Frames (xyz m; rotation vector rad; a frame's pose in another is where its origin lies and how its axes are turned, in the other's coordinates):
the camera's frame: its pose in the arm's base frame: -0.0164 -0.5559 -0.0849 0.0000 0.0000 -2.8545
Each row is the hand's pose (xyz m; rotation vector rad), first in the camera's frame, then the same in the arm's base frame.
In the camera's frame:
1: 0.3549 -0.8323 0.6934 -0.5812 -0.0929 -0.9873
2: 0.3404 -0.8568 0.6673 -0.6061 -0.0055 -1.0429
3: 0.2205 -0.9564 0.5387 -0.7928 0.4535 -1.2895
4: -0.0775 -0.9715 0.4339 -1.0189 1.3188 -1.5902
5: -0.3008 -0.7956 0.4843 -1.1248 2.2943 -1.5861
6: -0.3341 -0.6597 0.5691 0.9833 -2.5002 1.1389
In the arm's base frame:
1: -0.5925 0.1418 0.6085 0.2153 -0.6910 2.3337
2: -0.5855 0.1694 0.5824 0.1113 -0.7236 2.2739
3: -0.4987 0.2989 0.4538 -0.3690 -0.9346 1.9075
4: -0.2172 0.3978 0.3490 -1.0811 -1.1162 1.1590
5: 0.0468 0.2923 0.3994 -1.6845 -1.1509 0.3408
6: 0.1172 0.1714 0.4842 -2.0108 -1.1467 -0.1389

